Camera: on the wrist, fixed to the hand. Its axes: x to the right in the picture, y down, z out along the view.
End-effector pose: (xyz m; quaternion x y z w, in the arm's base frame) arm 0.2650 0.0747 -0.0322 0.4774 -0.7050 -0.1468 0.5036
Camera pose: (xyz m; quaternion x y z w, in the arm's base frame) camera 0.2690 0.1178 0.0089 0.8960 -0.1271 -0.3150 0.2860
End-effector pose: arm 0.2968 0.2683 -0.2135 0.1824 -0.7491 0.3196 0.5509
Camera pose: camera 0.2948 0.3250 -0.2318 0.6675 -0.3036 -0.0476 0.6782
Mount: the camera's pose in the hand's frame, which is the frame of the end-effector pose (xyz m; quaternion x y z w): -0.0121 0.0477 -0.0337 0.1113 0.1188 -0.6876 0.7076
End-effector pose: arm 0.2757 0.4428 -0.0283 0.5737 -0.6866 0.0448 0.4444
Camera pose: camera 0.2544 0.4872 0.0053 0.9222 -0.0336 -0.1293 0.3630
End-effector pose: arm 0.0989 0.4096 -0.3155 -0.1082 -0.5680 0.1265 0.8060
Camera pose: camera 0.1229 0.4497 -0.3526 0.3887 -0.3665 -0.4143 0.7368
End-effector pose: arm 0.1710 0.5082 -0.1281 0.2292 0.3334 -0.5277 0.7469
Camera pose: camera 0.2046 0.5554 -0.1423 0.0788 0.4235 -0.8968 0.1005
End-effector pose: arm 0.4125 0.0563 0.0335 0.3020 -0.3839 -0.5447 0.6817
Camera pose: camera 0.4642 0.0786 0.0531 0.6183 -0.0436 -0.7756 0.1198
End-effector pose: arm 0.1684 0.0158 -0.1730 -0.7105 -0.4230 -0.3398 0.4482
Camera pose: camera 0.2031 -0.0304 -0.1877 -0.1216 -0.7724 -0.5859 0.2128
